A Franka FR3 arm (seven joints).
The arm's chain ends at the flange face. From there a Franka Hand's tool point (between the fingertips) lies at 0.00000 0.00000 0.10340 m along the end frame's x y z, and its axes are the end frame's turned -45 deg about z.
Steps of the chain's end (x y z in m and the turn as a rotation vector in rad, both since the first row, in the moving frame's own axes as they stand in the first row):
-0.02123 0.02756 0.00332 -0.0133 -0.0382 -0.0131
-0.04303 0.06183 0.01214 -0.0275 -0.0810 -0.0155
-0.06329 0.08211 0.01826 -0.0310 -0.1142 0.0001
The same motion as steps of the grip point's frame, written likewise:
-0.03828 0.00268 0.00324 0.0176 -0.0364 -0.0131
-0.08210 0.00945 0.01176 0.0378 -0.0767 -0.0155
-0.11340 0.00724 0.01754 0.0588 -0.1027 0.0001

